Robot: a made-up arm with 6 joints. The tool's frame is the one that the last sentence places.
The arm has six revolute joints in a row. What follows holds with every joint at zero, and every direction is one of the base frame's.
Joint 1 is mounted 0.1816 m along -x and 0.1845 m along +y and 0.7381 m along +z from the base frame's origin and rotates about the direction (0.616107, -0.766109, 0.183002).
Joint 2 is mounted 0.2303 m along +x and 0.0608 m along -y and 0.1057 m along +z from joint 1 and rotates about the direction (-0.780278, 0.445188, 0.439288).
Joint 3 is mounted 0.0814 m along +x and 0.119 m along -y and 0.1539 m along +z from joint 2 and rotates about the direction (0.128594, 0.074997, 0.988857).
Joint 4 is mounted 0.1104 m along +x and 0.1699 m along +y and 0.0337 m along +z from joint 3 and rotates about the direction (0.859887, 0.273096, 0.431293).
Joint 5 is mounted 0.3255 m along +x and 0.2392 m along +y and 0.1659 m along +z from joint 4 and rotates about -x.
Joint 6 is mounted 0.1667 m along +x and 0.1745 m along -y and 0.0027 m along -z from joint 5 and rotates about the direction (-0.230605, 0.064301, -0.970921).
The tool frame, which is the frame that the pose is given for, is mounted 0.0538 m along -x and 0.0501 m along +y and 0.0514 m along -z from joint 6; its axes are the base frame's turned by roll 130.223, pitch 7.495 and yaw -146.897 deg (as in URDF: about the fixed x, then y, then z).
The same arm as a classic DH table. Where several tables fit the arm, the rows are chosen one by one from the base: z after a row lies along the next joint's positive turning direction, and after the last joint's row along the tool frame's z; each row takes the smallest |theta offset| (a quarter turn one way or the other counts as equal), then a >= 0, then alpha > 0; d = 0 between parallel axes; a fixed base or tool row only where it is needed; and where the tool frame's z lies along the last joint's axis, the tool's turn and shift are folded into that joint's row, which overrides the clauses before.
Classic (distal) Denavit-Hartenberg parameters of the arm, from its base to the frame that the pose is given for. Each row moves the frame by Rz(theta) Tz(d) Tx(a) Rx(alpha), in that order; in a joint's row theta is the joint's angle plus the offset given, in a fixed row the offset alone. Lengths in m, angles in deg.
base (fixed): a -0.0259; alpha 79.46; d 0.786; theta offset 38.81
joint 1: a 0.157; alpha -137.85; d -0.0645; theta offset 29.36
joint 2: a -0.0895; alpha 68.44; d -0.1357; theta offset 40.42
joint 3: a 0.1299; alpha 56.11; d 0.1598; theta offset 42.99
joint 4: a 0.1133; alpha -149.3; d 0.7027; theta offset -34.12
joint 5: a -0.1743; alpha -76.67; d -0.0385; theta offset -36.13
joint 6: a -0.0258; alpha 41.79; d -0.0057; theta offset 74.39
tool (fixed): a 0; alpha 0; d 0.0834; theta offset 154.84

